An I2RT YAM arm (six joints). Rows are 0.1 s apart.
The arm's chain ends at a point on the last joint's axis. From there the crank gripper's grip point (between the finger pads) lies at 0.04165 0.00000 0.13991 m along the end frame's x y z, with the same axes.
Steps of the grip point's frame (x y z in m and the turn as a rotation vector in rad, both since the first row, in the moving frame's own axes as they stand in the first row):
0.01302, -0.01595, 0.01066, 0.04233, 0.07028, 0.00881
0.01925, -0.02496, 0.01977, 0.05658, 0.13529, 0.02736
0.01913, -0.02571, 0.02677, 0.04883, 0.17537, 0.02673
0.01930, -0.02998, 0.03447, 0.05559, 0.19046, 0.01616
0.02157, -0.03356, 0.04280, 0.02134, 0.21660, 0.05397
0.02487, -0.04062, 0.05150, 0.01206, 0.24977, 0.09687
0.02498, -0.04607, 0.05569, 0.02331, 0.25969, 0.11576
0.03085, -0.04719, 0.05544, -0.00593, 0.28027, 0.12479
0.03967, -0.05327, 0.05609, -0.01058, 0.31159, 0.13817
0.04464, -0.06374, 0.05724, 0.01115, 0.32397, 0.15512
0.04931, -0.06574, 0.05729, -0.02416, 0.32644, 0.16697
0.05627, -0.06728, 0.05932, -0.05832, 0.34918, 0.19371
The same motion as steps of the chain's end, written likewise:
0.00328, -0.01051, 0.01405, 0.04233, 0.07028, 0.00881
0.00068, -0.01863, 0.02685, 0.05658, 0.13529, 0.02736
-0.00471, -0.02053, 0.03632, 0.04883, 0.17537, 0.02673
-0.00648, -0.02336, 0.04508, 0.05559, 0.19046, 0.01616
-0.00753, -0.03374, 0.05502, 0.02134, 0.21660, 0.05397
-0.00825, -0.04468, 0.06610, 0.01206, 0.24977, 0.09687
-0.00938, -0.04982, 0.07103, 0.02331, 0.25969, 0.11576
-0.00575, -0.05552, 0.07240, -0.00593, 0.28027, 0.12479
-0.00059, -0.06328, 0.07558, -0.01058, 0.31159, 0.13817
0.00282, -0.07209, 0.07768, 0.01115, 0.32397, 0.15512
0.00771, -0.07945, 0.07808, -0.02416, 0.32644, 0.16697
0.01279, -0.08732, 0.08235, -0.05832, 0.34918, 0.19371

